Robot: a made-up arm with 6 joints.
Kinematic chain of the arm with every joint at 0, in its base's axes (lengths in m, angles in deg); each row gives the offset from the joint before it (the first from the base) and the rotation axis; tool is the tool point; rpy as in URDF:
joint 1: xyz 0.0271 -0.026 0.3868 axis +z
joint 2: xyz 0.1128 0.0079 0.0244 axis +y
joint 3: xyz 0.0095 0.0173 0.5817 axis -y
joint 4: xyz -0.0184 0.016 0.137 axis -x
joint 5: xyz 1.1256 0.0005 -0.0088 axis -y
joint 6: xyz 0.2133 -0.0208 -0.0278 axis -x
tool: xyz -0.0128 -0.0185 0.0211 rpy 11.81 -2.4 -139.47
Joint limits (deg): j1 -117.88..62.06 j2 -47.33..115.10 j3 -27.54..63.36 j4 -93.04..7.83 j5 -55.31..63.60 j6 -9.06..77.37
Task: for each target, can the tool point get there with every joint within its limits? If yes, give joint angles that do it. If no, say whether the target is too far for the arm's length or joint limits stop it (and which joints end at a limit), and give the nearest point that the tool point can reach.
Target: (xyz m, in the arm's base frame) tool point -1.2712 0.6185 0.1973
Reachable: no: joint limits stop it (at a limit: joint 2, joint 3, joint 5, joint 6) | nearest point -0.2981 0.1355 -0.5452 | short by 1.316 m
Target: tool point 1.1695 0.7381 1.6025
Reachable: yes | joints 34.91 16.99 34.87 -20.15 53.72 48.42
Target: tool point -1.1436 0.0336 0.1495
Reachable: no: joint limits stop it (at a limit: joint 2, joint 3, joint 5, joint 6) | nearest point -0.3350 -0.0076 -0.5445 | short by 1.066 m
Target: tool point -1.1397 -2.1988 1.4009
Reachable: no: too far | nearest point -0.8307 -1.6574 1.1389 | short by 0.676 m
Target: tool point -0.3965 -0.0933 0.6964
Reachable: no: joint limits stop it (at a limit: joint 1, joint 2, joint 3, joint 4, joint 5, joint 6) | nearest point -0.3898 -0.7613 1.1904 | short by 0.831 m
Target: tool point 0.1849 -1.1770 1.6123
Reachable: yes | joints -82.59 -9.49 8.99 -8.40 32.95 44.43
